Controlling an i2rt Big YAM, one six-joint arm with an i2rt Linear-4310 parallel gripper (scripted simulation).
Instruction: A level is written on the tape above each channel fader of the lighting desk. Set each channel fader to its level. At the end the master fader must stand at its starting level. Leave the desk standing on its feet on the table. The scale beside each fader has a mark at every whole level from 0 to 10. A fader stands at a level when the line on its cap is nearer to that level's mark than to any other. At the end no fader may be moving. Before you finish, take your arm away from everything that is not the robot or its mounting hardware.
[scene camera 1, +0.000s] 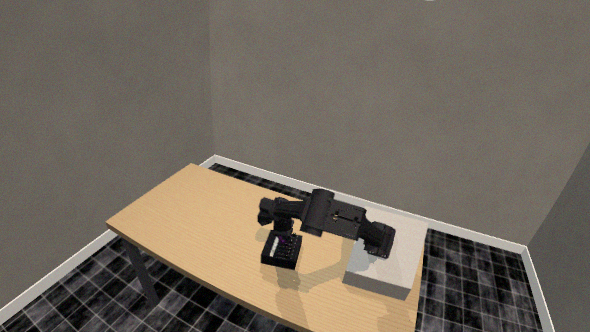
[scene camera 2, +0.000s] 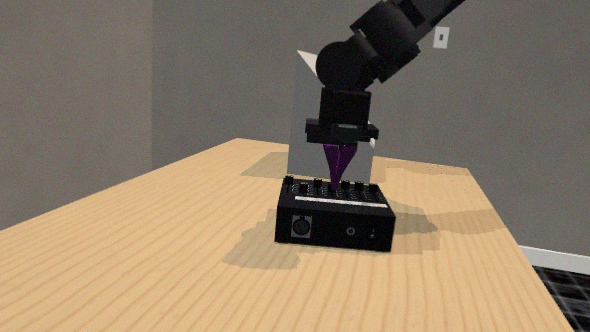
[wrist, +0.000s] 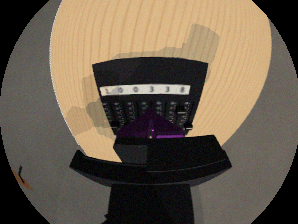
Path:
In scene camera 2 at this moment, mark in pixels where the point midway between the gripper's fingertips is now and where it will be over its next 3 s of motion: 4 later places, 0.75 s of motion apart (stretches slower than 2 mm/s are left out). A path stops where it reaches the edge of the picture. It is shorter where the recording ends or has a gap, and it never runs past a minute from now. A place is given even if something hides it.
The gripper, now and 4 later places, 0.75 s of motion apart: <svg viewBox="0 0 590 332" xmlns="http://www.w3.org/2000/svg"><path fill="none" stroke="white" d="M333 189L333 188L335 187L337 164L334 162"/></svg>

